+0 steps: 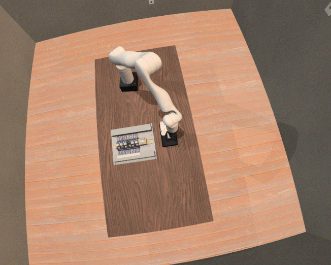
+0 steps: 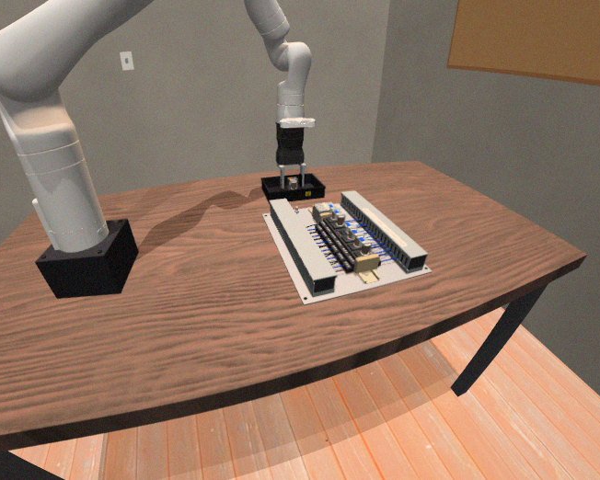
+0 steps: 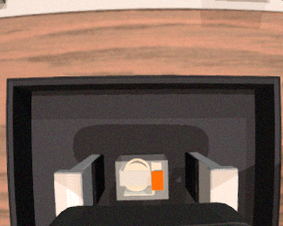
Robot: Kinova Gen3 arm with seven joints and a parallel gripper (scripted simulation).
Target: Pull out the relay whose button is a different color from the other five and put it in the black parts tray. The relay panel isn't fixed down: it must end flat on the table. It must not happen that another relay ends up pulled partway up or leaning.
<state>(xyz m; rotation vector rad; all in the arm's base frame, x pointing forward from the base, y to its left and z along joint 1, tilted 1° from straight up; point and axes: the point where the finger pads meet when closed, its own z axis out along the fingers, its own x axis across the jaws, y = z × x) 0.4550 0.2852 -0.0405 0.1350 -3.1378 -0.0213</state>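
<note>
The grey relay lies 1 cm below my hand. Also, from my hand: relay panel: 27 cm to the right, 5 cm ahead, 1 cm below; then black parts tray: 2 cm below.
</note>
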